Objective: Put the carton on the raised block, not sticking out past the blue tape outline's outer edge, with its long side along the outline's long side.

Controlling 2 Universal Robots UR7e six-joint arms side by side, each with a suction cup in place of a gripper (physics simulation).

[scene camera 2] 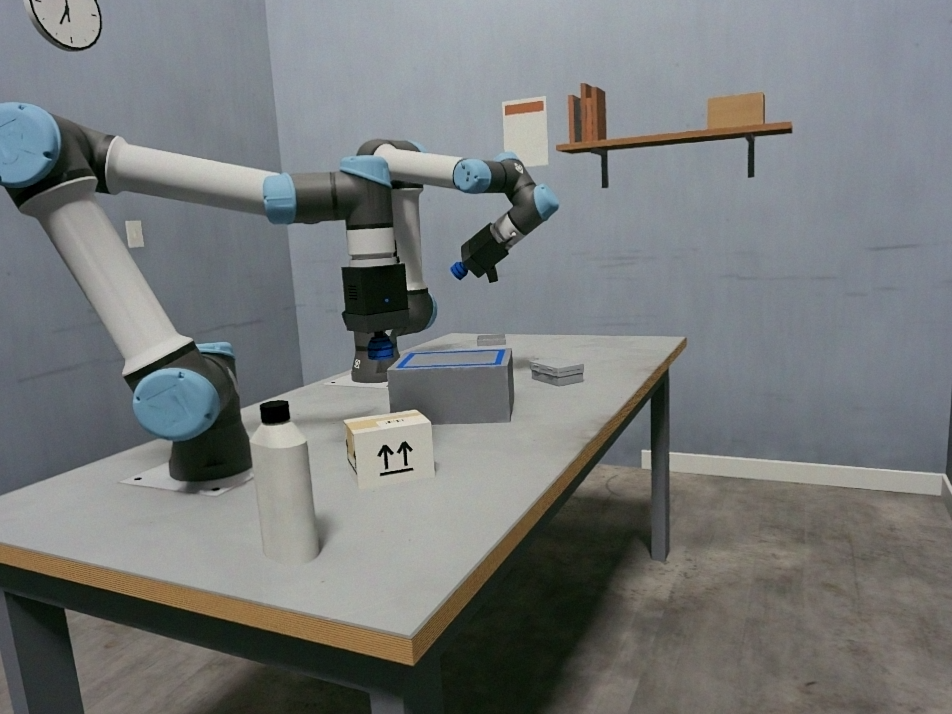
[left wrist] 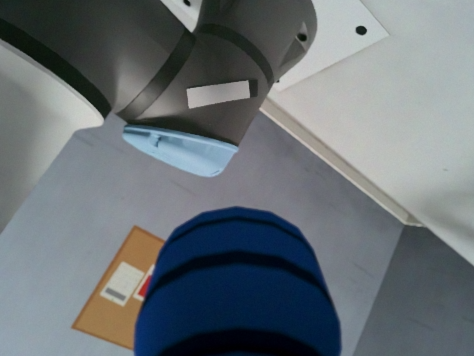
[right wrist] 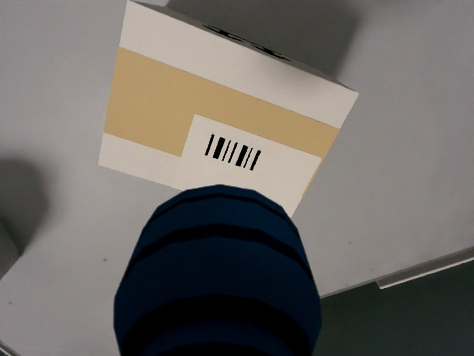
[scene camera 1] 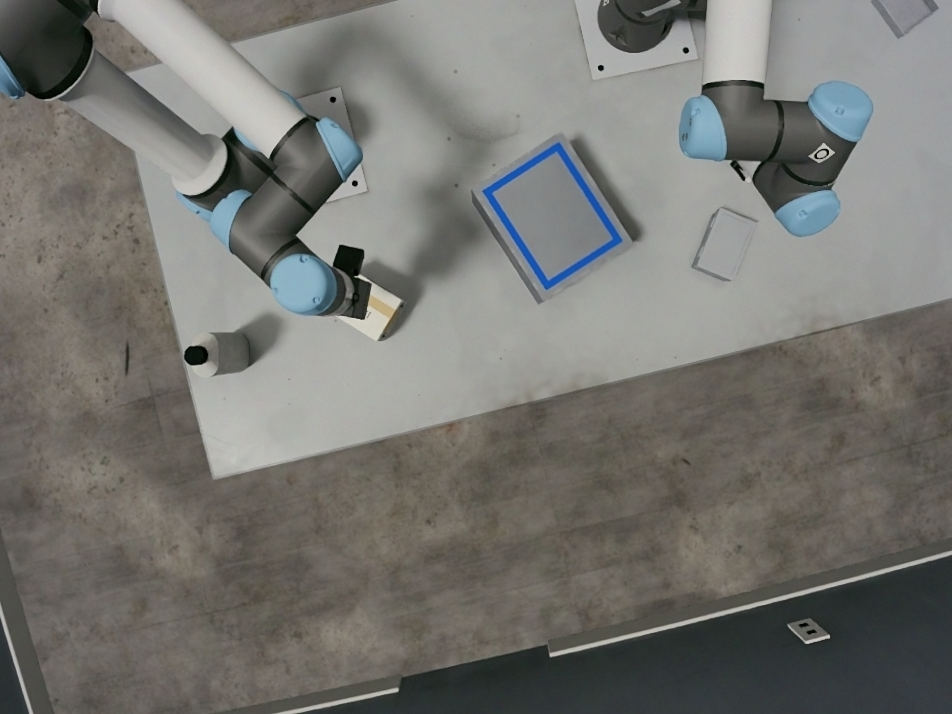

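Note:
The white carton [scene camera 1: 376,316] [scene camera 2: 406,459] [right wrist: 150,107], with tan tape, a barcode label and two up arrows, stands upright on the table, apart from the block. The grey raised block [scene camera 1: 553,222] [scene camera 2: 453,398] has a blue tape outline [scene camera 1: 516,239] on its bare top. My right gripper [scene camera 2: 380,347] [right wrist: 217,270], a blue suction cup, points down above the carton with a gap between them; it is open and empty. In scene camera 1 the wrist hides the cup and part of the carton. My left gripper [scene camera 2: 459,270] [left wrist: 237,285] is open and empty, tilted, high beyond the block.
A white bottle with a black cap [scene camera 1: 226,353] [scene camera 2: 284,491] stands near the table's end, close to the carton. A flat grey object [scene camera 1: 725,244] [scene camera 2: 557,374] lies beyond the block. Another grey object [scene camera 1: 904,13] [scene camera 2: 491,338] lies farther off.

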